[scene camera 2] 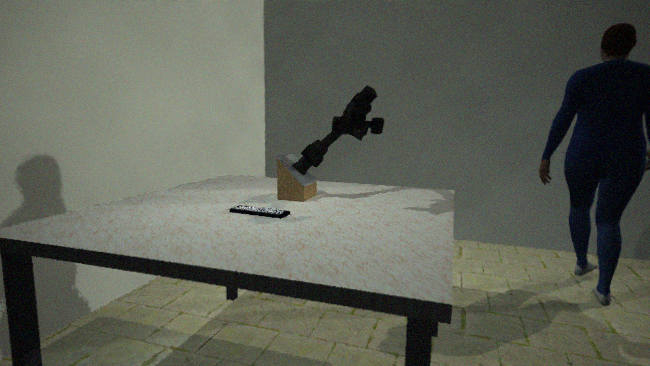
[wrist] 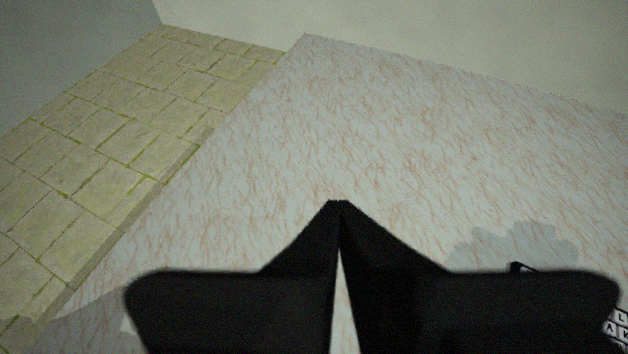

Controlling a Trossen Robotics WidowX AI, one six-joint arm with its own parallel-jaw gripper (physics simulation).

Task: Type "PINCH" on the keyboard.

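Pixels of known places: gripper, between the fingertips: (scene camera 2: 360, 139) (wrist: 337, 209); arm's base, origin of its link: (scene camera 2: 299, 168).
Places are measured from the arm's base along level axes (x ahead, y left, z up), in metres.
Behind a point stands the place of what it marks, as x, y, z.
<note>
A black keyboard with white keys (scene camera 2: 259, 212) @[0.366, -0.055, -0.113] (wrist: 620, 318) @[0.342, -0.100, -0.108] lies flat on the table, in front of the arm's base in the scene view. In the wrist view, some of its keys and a dark corner show at the lower right, and the finger hides much of the rest. My gripper (wrist: 337, 209) @[0.270, 0.288, 0.150] is shut, its tips together with nothing between them. It is high above the table, well clear of the keyboard. In the scene view the fingertips are too dark to make out.
The black arm (scene camera 2: 327, 139) @[-0.029, 0.116, 0.130] rises from a wooden base block (scene camera 2: 291, 186) @[0.094, -0.011, -0.063] on the pale, red-veined table (scene camera 2: 350, 240) @[0.579, 0.295, -0.124] (wrist: 380, 125) @[0.611, 0.262, -0.124]. A person in blue (scene camera 2: 607, 130) stands on the floor to the right of the table. The arm's shadow falls near the keyboard.
</note>
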